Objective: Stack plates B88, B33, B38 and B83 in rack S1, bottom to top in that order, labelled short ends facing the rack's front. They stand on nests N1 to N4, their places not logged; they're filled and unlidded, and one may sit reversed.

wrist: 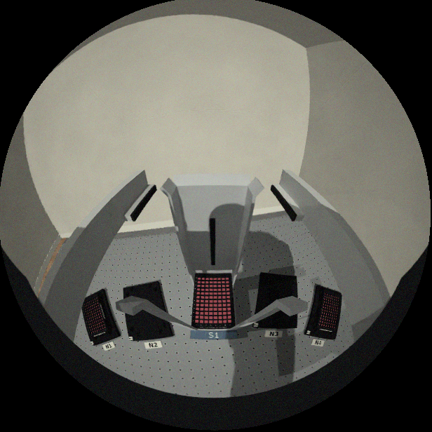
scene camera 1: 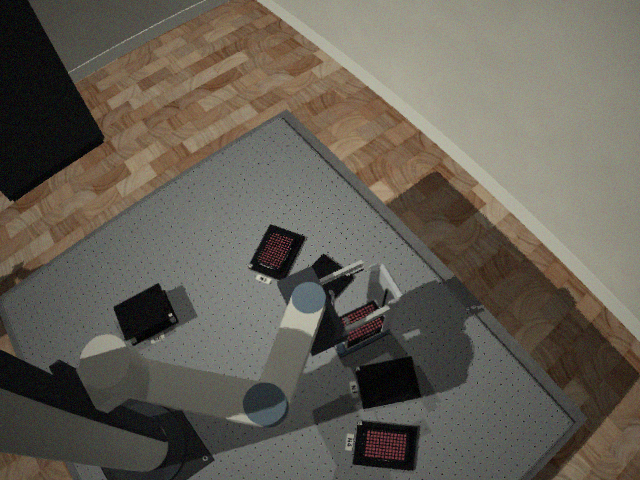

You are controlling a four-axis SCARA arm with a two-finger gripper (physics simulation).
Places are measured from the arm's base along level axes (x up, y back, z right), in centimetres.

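Pixels of known places: gripper, fingertip midpoint: (scene camera 1: 375,285); arm's base, link origin: (scene camera 1: 146,446).
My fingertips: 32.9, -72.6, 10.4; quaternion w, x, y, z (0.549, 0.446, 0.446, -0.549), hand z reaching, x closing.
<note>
For each thing: its top centre in the pictures, then the offset to it from my fingertips, as dx, dy, dz. "pt": a spot on its surface instead. Level surfaces: height alone.
- Rack S1, surface spot: (scene camera 1: 391,284) pt -2.4, -4.0, +1.6
- plate with red wells, top centre: (scene camera 1: 361,322) -23.7, +2.4, -0.7
- red-welled plate, top centre: (scene camera 1: 275,249) -29.0, +6.5, -36.4
- Nest N2, top centre: (scene camera 1: 320,282) -29.4, +2.3, -19.2
- nest N3, top centre: (scene camera 1: 388,381) -29.4, +6.2, +16.3
- separate black block, top centre: (scene camera 1: 140,310) -24.6, +51.1, -43.1
- perforated table, surface height: dx -31.6
Rack S1 (scene camera 1: 391,284) (wrist: 192,205) has a tall slotted back wall and front posts. A plate with red wells (scene camera 1: 366,331) (wrist: 213,300) lies inside it; how many plates are under it is hidden. A red-welled plate (scene camera 1: 276,250) (wrist: 95,315) sits on nest N1, and another (scene camera 1: 385,445) (wrist: 330,310) on nest N4. Nest N2 (scene camera 1: 324,265) (wrist: 150,310) and nest N3 (scene camera 1: 387,382) (wrist: 277,290) show bare black tops. Plate codes are unreadable. My gripper (scene camera 1: 374,287) (wrist: 213,176) is open and empty, above the rack, its fingers spread to either side.
A separate black block (scene camera 1: 142,314) with an unreadable label stands on the perforated table (scene camera 1: 217,206) at the left. The arm's links (scene camera 1: 196,384) reach across the table from the lower left. The arm's shadow falls over N3 and beside the rack. A wall stands beyond the table.
</note>
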